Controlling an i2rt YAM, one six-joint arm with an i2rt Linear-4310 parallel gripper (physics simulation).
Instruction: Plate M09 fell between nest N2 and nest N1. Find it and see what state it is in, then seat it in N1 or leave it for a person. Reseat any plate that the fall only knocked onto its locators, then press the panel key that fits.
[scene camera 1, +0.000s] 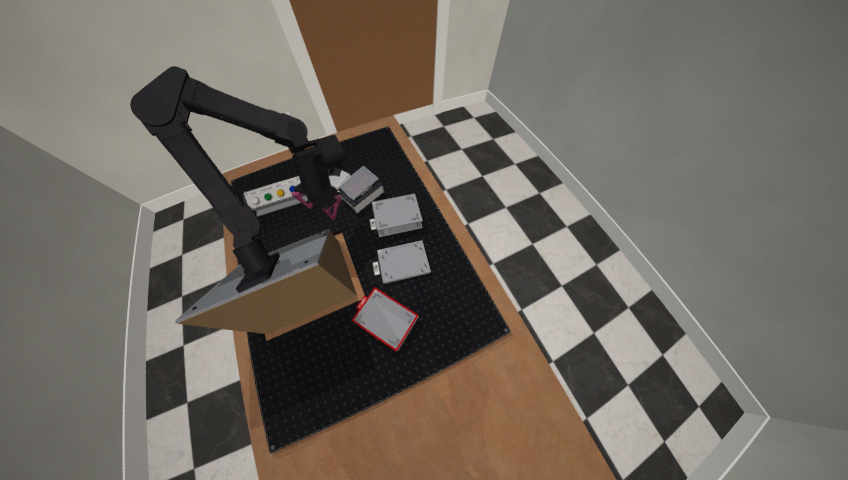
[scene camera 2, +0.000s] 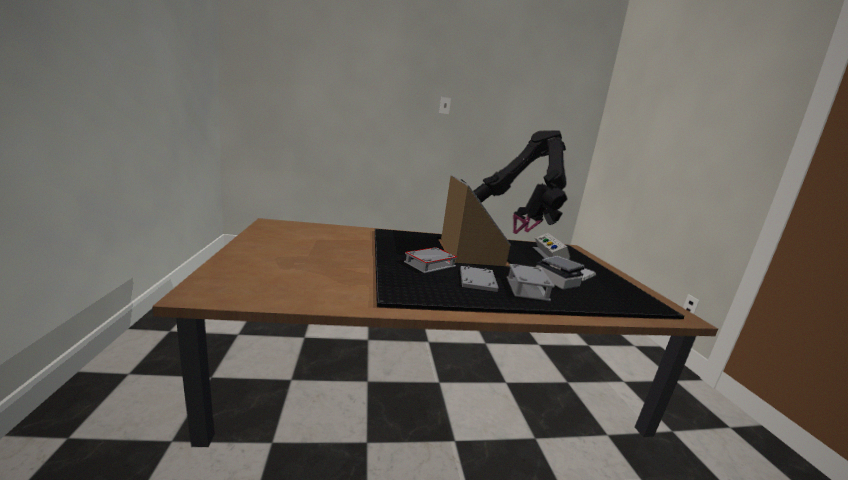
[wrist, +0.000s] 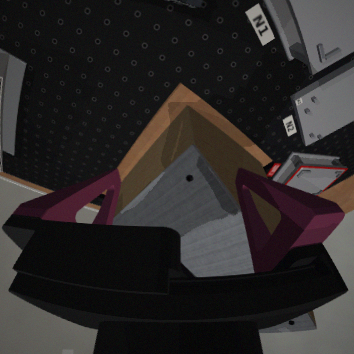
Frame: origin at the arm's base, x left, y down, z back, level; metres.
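Where they show: gripper, between the fingertips: (scene camera 1: 322, 213) (scene camera 2: 520, 232) (wrist: 177, 174); arm's base, origin of its link: (scene camera 1: 262, 270) (scene camera 2: 473, 199).
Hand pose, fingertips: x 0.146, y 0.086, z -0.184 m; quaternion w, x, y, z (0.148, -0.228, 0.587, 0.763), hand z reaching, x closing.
Note:
Each offset is from my fingertips to the top centre of the thing. "*": to the spot under its first point.
My gripper (scene camera 1: 320, 210) (scene camera 2: 524, 228) (wrist: 177, 174) is open and empty, high above the mat beside the key panel. Nest N1 {dx -0.068, dy +0.080, dz -0.226 m} (scene camera 1: 396, 212) (scene camera 2: 531, 275) (wrist: 332, 22) is a raised grey stand with no plate visible on it. Nest N2 {dx -0.231, dy +0.116, dz -0.158 m} (scene camera 1: 403, 261) (scene camera 2: 479, 278) (wrist: 327, 107) is a low grey block with small corner pins and no plate visible. No plate shows between them. A pinkish-topped plate {dx +0.109, dy +0.054, dz -0.161 m} (scene camera 1: 360, 183) lies on a grey block beyond N1, looking slightly tilted. No M09 marking is readable. The key panel {dx +0.269, dy +0.058, dz +0.138 m} (scene camera 1: 274, 208) (scene camera 2: 551, 245) has white, green, yellow and blue keys.
A red-edged grey stand (scene camera 1: 385, 319) (scene camera 2: 430, 255) (wrist: 317, 179) is beside N2, with a red label {* dx -0.288, dy +0.140, dz +0.027 m} (wrist: 274, 170). The arm's wedge-shaped base (scene camera 1: 297, 297) (scene camera 2: 473, 237) (wrist: 215, 255) rises close to the nests. A white object {dx +0.265, dy +0.128, dz -0.090 m} (scene camera 1: 339, 179) (scene camera 2: 587, 274) lies behind the plate's block.

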